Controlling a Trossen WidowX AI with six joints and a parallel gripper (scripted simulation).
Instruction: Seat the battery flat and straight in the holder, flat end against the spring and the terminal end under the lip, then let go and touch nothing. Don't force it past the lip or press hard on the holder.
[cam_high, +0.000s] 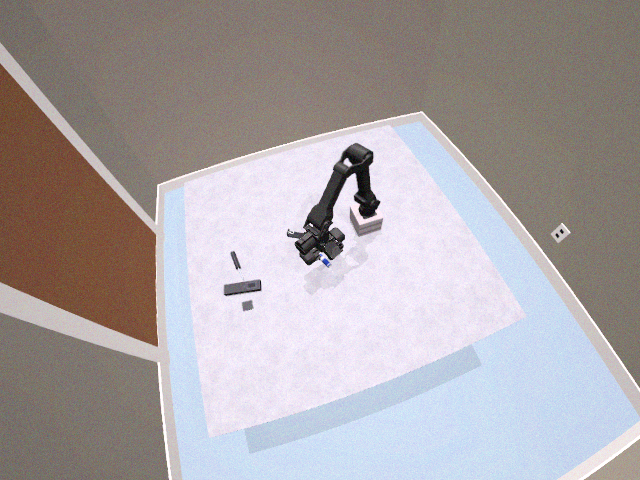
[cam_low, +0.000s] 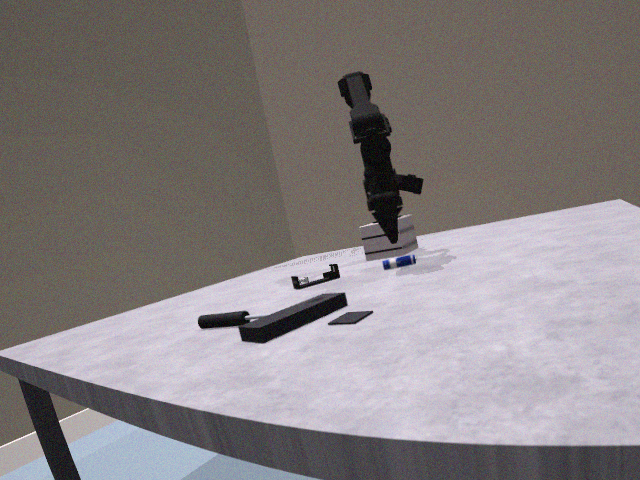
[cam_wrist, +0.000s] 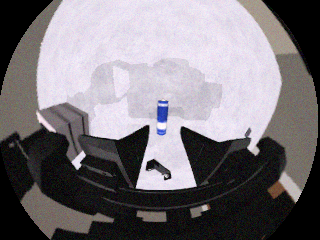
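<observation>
The battery is 4 cm below my gripper tip. Also, from my gripper tip: thin dark plate 36 cm ahead, 7 cm to the left, 5 cm below; then long black bar 36 cm ahead, 4 cm below, 2 cm to the right; then black-handled tool 36 cm ahead, 12 cm to the right, 4 cm below.
</observation>
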